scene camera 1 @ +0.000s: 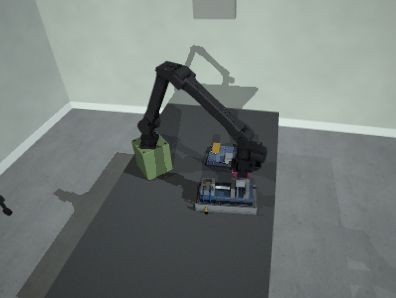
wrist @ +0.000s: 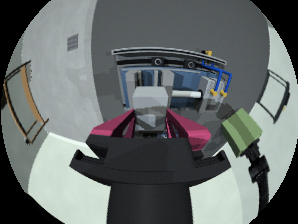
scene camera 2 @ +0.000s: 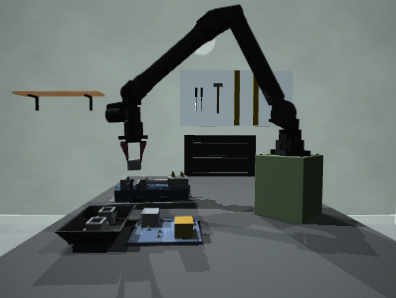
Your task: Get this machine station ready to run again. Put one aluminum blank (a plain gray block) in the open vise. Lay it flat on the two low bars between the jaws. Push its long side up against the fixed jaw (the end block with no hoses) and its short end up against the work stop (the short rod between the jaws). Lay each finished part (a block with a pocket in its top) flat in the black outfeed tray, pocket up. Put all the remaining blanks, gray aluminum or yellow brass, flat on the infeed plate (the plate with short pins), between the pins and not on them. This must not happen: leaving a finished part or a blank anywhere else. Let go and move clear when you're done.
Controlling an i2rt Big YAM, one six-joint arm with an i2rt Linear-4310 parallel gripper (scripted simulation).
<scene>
In view: the gripper (wrist: 150,111) and a vise (scene camera 2: 163,189).
The vise is seen too in the wrist view (wrist: 183,81).
</scene>
